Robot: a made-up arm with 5 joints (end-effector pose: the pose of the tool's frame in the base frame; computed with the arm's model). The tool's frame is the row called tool.
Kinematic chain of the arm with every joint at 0, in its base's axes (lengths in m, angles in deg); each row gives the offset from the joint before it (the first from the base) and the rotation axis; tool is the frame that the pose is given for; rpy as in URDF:
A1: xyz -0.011 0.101 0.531 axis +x
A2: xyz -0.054 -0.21 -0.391 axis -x
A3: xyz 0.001 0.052 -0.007 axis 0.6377 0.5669 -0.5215
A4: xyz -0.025 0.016 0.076 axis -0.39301 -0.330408 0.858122
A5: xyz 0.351 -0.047 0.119 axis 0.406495 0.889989 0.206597
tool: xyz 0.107 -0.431 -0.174 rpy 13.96 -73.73 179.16
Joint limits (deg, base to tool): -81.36..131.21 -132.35..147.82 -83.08..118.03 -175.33..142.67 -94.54..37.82
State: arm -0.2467 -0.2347 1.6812 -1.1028 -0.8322
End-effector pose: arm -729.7 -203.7 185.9 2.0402 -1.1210 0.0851
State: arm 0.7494 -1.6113 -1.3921 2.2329 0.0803
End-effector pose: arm -374.5 153.3 762.4 -0.6497 1.3551 2.3220
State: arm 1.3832 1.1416 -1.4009 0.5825 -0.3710
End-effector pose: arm 10.3 900.1 816.0 0.4365 -2.0490 -2.0250
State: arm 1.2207 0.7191 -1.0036 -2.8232 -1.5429
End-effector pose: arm -698.8 362.0 -5.7 1.2197 -0.7158 0.7957
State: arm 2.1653 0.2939 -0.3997 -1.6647 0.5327
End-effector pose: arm -336.3 984.4 440.9 -0.9187 1.8482 0.3600
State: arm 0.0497 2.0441 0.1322 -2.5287 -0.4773
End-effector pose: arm -734.4 -236.5 -87.5 -0.3335 -0.5782 1.2385
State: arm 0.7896 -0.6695 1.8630 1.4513 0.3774
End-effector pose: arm 374.1 611.4 -116.7 -0.3359 1.2563 -0.7063
